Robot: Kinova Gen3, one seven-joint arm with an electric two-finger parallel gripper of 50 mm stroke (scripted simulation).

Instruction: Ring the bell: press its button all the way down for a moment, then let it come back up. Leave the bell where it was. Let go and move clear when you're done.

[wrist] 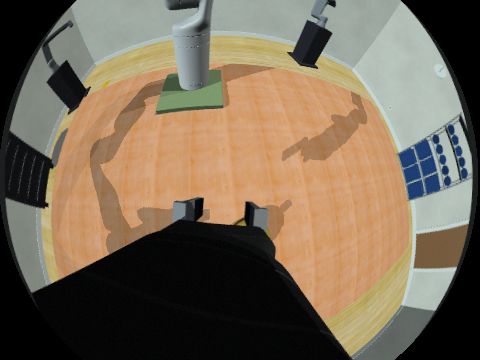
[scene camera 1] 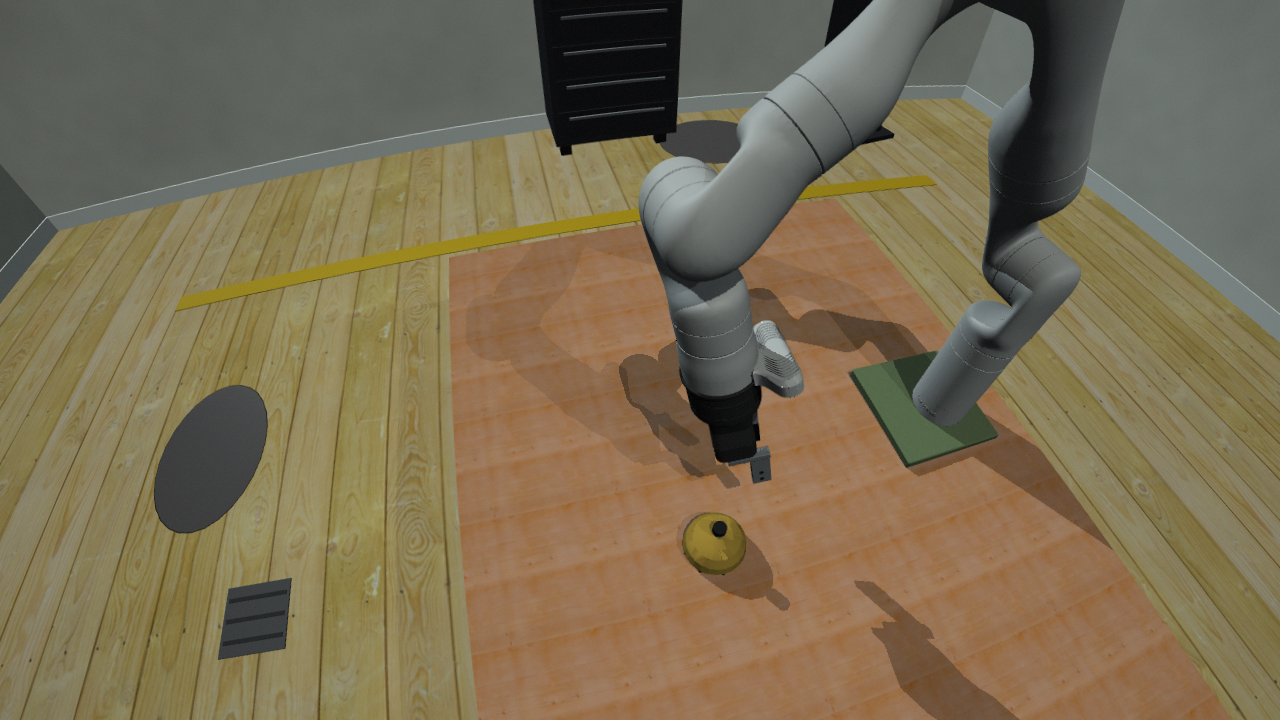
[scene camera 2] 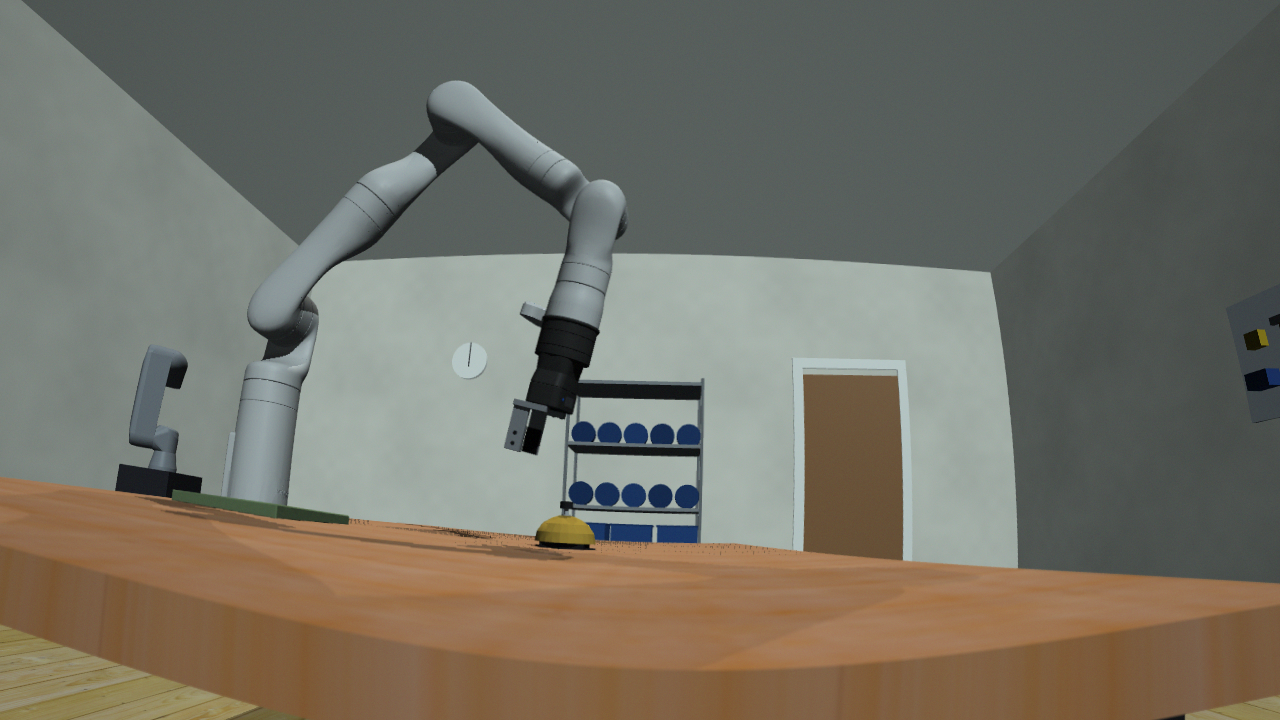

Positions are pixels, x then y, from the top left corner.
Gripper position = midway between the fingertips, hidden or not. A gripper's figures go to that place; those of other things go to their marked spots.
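Bell (scene camera 1: 713, 555) at 70 cm from the lens; my gripper (scene camera 1: 756, 459) at 66 cm from the lens.
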